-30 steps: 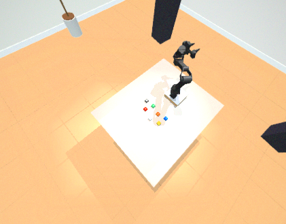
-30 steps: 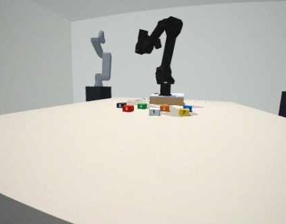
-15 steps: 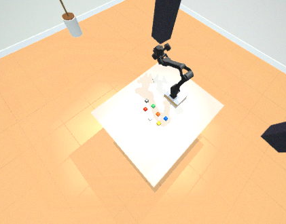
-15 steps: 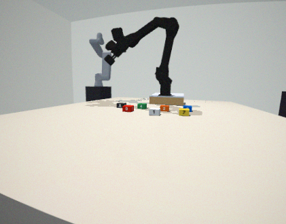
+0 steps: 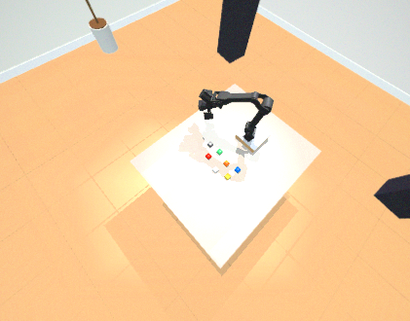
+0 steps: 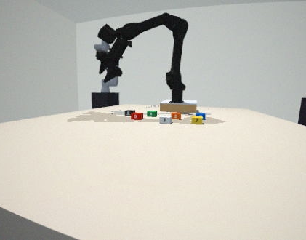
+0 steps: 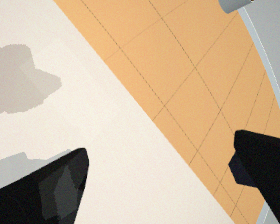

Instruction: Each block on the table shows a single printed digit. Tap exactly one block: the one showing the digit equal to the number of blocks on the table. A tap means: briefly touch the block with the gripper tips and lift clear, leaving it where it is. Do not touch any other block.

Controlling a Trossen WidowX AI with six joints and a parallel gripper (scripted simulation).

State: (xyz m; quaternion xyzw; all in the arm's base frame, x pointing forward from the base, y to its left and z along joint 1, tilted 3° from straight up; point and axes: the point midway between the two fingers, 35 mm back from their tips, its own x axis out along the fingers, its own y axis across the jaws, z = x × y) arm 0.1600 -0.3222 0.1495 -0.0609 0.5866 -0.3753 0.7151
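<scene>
Now: gripper tip 48 cm to the right of the yellow block, 15 cm above it and 14 cm short of it. Also, from my gripper tip: red block: 28 cm to the left, 16 cm ahead, 15 cm below; then dark block: 21 cm to the left, 15 cm below, 9 cm ahead; then green block: 30 cm to the left, 15 cm below, 7 cm ahead.
</scene>
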